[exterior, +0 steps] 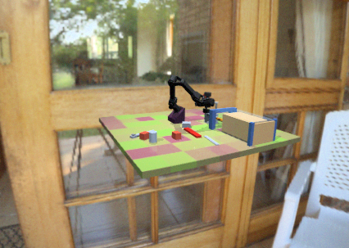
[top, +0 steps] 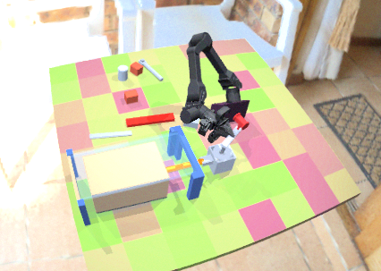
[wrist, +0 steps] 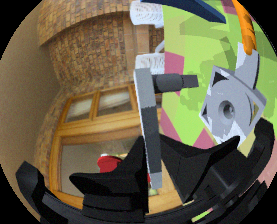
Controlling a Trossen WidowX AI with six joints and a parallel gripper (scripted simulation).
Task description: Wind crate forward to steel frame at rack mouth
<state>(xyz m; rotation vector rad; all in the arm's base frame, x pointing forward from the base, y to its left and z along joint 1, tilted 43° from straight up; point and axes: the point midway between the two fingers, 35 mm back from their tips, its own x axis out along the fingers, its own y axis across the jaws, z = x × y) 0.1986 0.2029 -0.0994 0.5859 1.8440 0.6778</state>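
My gripper tip is 4 cm past the red grip, 3 cm to the left of it and 4 cm below it. Also, from my gripper tip: grey block 2 cm ahead, 29 cm to the right, 17 cm below; then grey winch 1 cm ahead, 2 cm to the right, 15 cm below; then winch handle 1 cm to the right, 1 cm above.
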